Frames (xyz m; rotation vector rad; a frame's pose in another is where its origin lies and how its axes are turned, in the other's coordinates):
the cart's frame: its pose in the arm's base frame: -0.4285 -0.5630 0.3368 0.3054 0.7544 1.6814
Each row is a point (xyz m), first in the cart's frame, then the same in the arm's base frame.
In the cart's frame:
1: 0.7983 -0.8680 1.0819
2: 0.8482 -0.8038 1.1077
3: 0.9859 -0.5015 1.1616
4: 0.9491 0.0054 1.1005
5: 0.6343 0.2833 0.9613
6: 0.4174 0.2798 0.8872
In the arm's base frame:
1: 0.6618 0.6027 0.4532
2: 0.6140 0.6527 0.5031
3: 0.3752 0.7751 0.7061
4: -0.0435 0.6796 0.9847
5: -0.2579 0.3153 1.1154
6: -0.2419 0.0872 1.0997

